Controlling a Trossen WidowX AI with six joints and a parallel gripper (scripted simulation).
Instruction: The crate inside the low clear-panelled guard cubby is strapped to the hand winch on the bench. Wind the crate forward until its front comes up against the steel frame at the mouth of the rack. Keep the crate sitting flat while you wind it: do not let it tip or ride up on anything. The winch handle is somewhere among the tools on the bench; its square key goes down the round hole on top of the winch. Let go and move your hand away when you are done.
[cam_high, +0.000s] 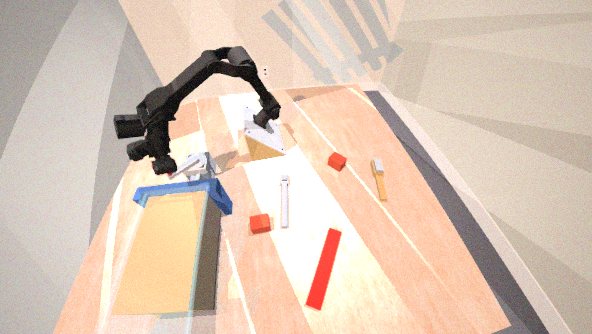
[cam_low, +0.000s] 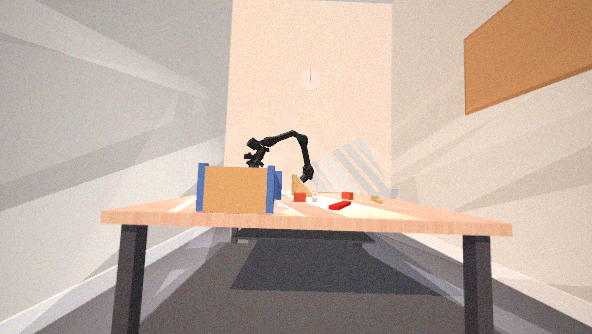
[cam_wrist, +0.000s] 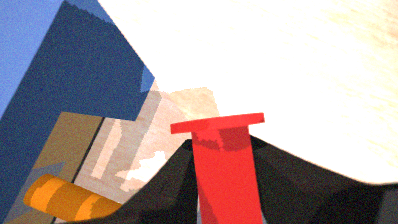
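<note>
My gripper tip is now 40 mm to the right of the grey crank arm, 30 mm past it and 30 mm above it. Also, from my gripper tip: blue steel frame (90 mm to the left, 90 mm ahead, 30 mm below); then grey winch (100 mm below, 90 mm to the left, 80 mm behind); then red grip (10 mm to the left, 10 mm behind).
</note>
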